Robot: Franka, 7 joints.
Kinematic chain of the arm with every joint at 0, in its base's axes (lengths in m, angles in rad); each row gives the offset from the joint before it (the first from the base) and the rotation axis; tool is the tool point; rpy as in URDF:
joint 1: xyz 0 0 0.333 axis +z
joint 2: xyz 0 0 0 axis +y
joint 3: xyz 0 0 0.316 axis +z
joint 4: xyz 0.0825 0 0 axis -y
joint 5: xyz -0.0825 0 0.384 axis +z
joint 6: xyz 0 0 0 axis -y
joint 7: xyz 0.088 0 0 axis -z
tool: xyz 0 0 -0.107 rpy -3.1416 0 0
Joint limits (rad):
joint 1: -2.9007..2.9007
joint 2: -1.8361..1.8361
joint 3: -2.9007..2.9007
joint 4: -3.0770..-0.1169
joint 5: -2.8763..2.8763
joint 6: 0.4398..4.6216
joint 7: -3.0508..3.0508
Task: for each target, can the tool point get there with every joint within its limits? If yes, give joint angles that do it. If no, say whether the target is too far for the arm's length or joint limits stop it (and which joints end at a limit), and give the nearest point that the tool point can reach.
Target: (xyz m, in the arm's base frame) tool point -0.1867 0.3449 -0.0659
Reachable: yes | joints 1.5968 1.0148 0.2481 -2.1817 -1.6118 2.7748 -0.4098
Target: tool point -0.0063 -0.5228 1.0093
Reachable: yes | joints 0.9954 -0.4319 -1.9822 -0.6396 -0.1091 2.6642 -0.8165
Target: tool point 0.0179 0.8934 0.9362
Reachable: no: too far | nearest point 0.0142 0.7109 0.8130 | short by 0.220 m
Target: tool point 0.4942 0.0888 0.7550
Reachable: yes | joints 1.5841 0.8306 -2.2544 -1.7938 -1.1687 3.5653 -0.0871
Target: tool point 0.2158 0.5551 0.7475
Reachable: yes | joints -1.1764 -1.2550 0.7733 -1.4015 -1.0214 3.7327 -1.7588
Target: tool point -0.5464 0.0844 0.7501
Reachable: yes | joints 1.2067 -0.7085 1.0617 -1.6165 1.7181 1.5998 -0.9626
